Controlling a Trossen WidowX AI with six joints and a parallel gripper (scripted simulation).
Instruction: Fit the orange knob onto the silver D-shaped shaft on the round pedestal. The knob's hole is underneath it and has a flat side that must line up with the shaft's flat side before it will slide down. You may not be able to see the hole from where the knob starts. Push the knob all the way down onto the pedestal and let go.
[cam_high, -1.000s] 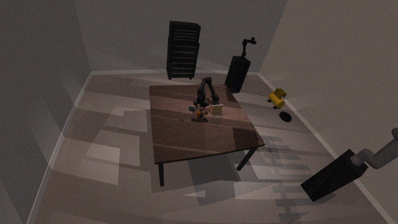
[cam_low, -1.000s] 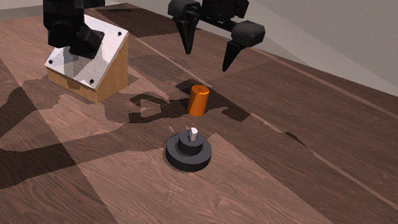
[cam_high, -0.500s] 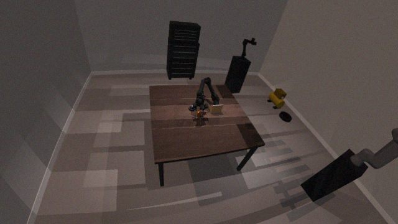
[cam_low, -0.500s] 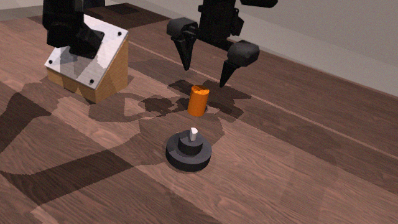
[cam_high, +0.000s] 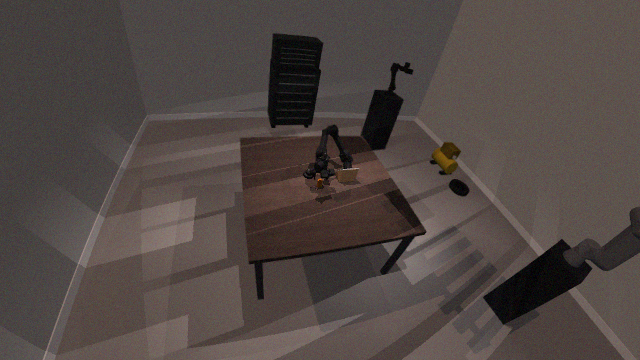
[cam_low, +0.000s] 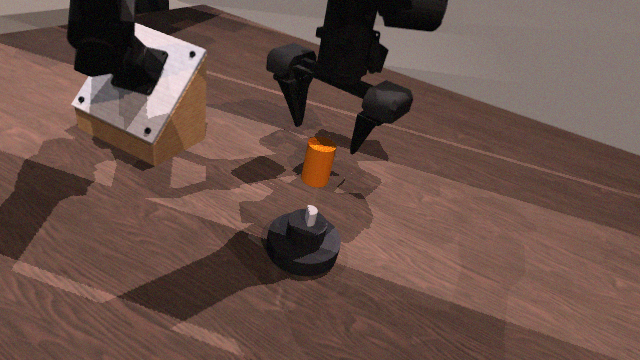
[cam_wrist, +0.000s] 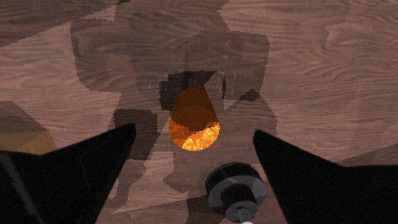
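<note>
My gripper tip is now 20 mm above the orange knob. Round my gripper tip: round dark pedestal: 40 mm ahead, 140 mm to the right, 40 mm below.
</note>
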